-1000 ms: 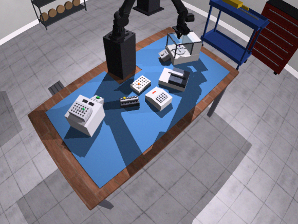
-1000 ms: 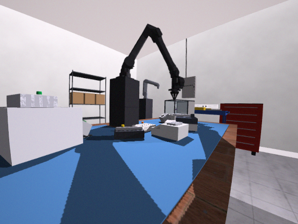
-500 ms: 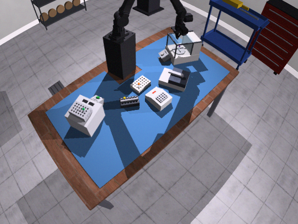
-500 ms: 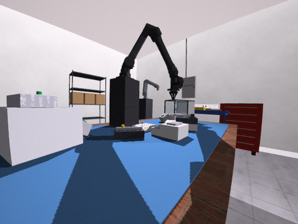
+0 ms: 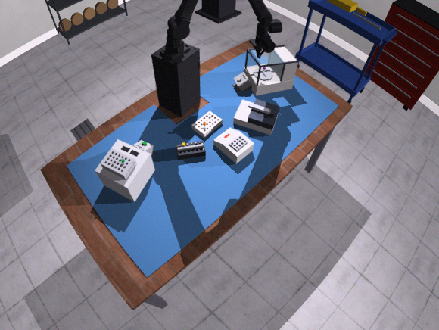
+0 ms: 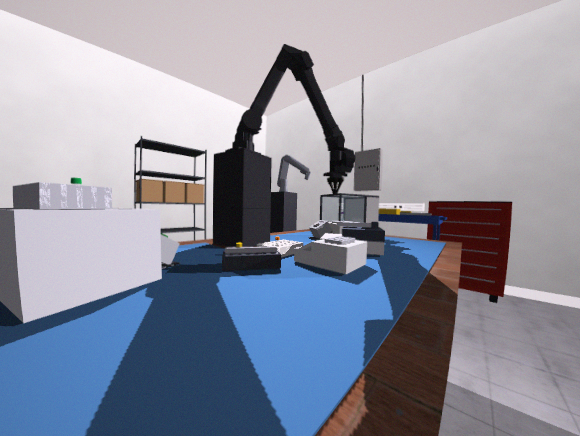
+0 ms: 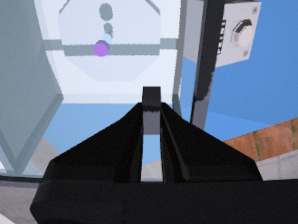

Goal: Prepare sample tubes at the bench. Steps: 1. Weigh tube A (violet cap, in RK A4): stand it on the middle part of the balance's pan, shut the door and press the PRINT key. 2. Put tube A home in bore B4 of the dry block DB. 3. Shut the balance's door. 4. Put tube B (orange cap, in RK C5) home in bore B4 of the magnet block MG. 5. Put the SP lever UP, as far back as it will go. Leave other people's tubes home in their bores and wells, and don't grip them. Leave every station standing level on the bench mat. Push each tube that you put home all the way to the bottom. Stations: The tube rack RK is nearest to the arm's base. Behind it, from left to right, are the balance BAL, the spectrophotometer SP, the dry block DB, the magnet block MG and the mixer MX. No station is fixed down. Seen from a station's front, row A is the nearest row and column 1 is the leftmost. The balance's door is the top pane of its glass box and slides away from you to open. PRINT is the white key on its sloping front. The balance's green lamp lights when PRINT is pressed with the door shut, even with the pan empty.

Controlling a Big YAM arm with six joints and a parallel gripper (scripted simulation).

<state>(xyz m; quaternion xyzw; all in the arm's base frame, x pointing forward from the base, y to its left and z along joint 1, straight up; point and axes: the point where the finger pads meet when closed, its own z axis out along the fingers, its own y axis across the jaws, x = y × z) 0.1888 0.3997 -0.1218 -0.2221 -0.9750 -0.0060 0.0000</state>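
My gripper is now 15 cm above the print key, 9 cm to the left of it and 4 cm past it. Also, from my hand: tube rack RK 41 cm to the right, 21 cm below, 4 cm ahead; then violet-capped tube 12 cm below, 4 cm to the left, 2 cm ahead; then SP lever 20 cm to the right, 19 cm ahead, 13 cm below.
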